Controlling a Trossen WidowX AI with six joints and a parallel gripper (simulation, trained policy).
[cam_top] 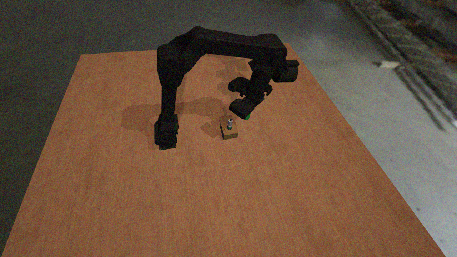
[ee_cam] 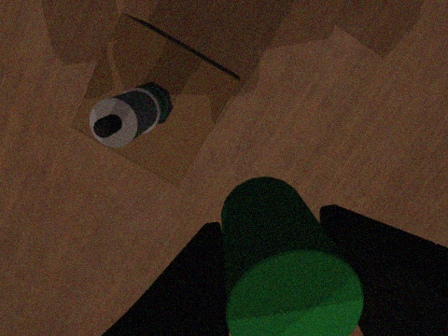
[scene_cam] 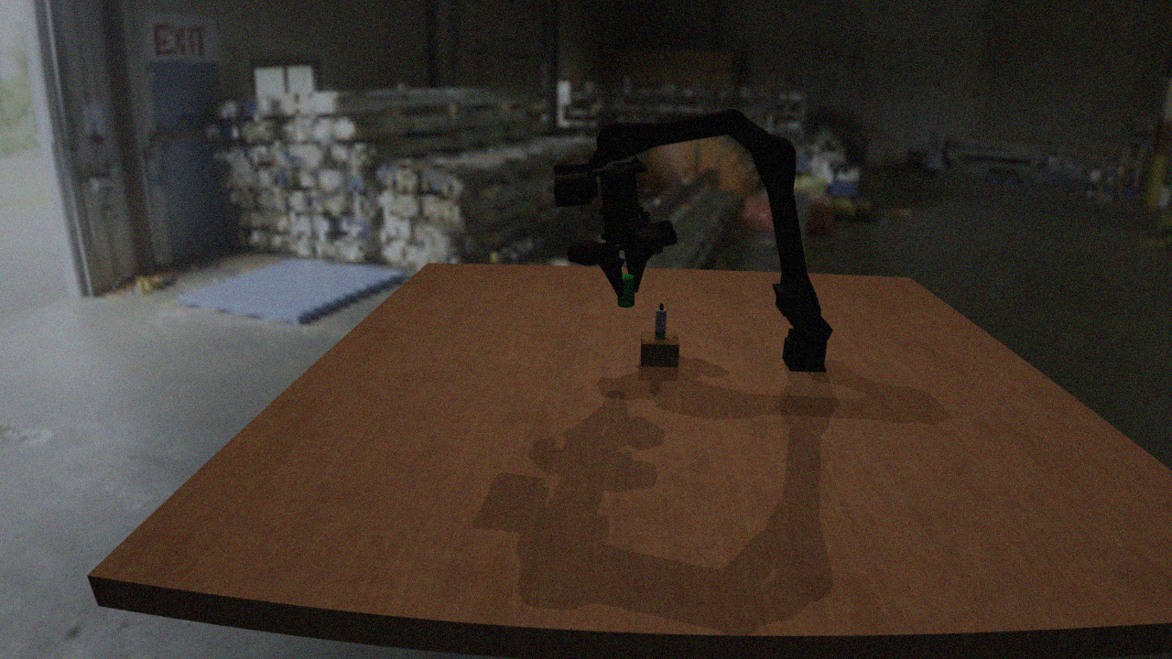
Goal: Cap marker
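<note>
The holder block lies 100 mm below my gripper tip, 60 mm behind it and 10 mm to the right of it. Round my gripper tip: green cap 10 mm above.
</note>
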